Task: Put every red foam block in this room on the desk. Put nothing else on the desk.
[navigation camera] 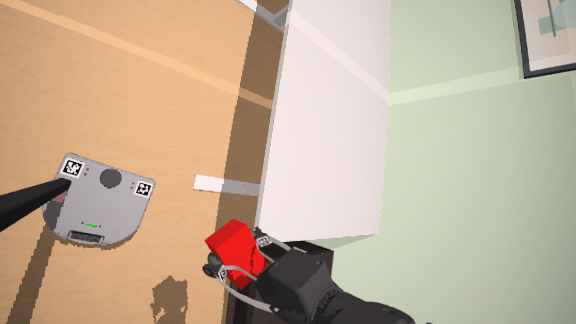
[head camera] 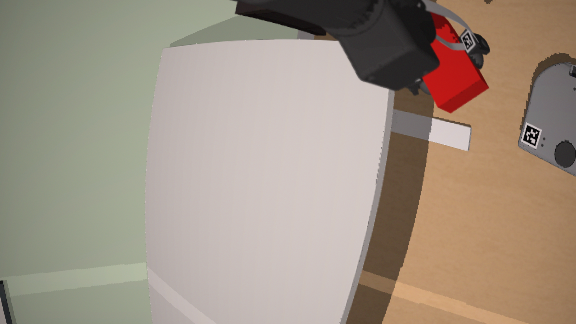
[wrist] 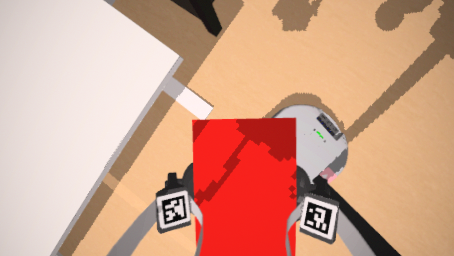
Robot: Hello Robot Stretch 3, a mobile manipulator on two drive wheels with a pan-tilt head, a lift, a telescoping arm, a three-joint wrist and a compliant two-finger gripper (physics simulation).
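A red foam block is between the fingers of my gripper. The gripper is shut on it, with one fingertip against each side. The block is held in the air, beyond the desk's edge near one corner. The desk has a plain white top. It is left of the block in the head and wrist views and up and to the right in the navigation view. The wrist hides part of the desk's corner in the head view.
My grey base stands on the wooden floor beside the desk. A white desk foot sticks out toward it. Dark brown furniture is beside the desk's end. A green wall runs behind the desk.
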